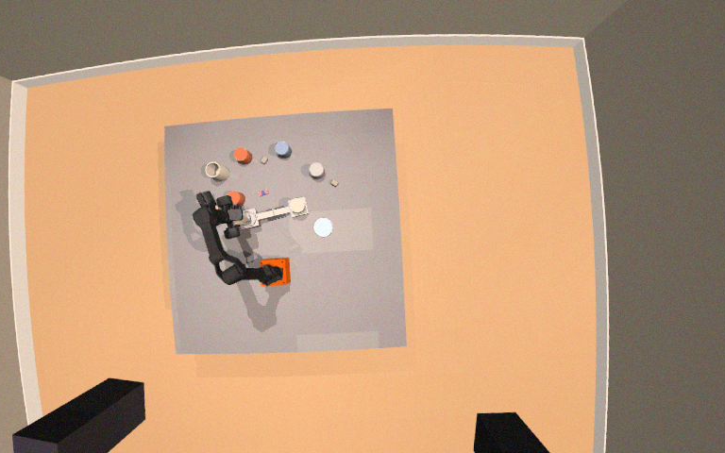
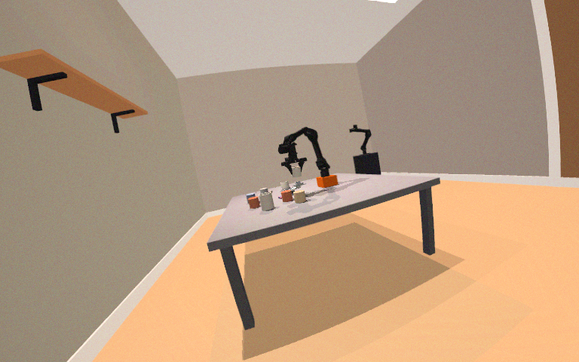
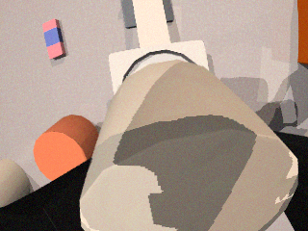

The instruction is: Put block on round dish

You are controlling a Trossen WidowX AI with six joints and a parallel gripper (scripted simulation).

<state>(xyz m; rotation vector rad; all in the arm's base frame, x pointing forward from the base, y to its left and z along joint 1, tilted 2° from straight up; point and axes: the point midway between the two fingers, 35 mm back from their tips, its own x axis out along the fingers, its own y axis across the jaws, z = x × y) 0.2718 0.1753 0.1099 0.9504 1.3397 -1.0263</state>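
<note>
Now: the pale grey block 10 mm to the right of my gripper tip and 80 mm below it. Round my gripper tip: blue eraser 150 mm ahead, 60 mm to the right, 160 mm below; balance beam 40 mm ahead, 130 mm to the right, 130 mm below; tan cup 30 mm ahead, 210 mm to the left, 130 mm below.
</note>
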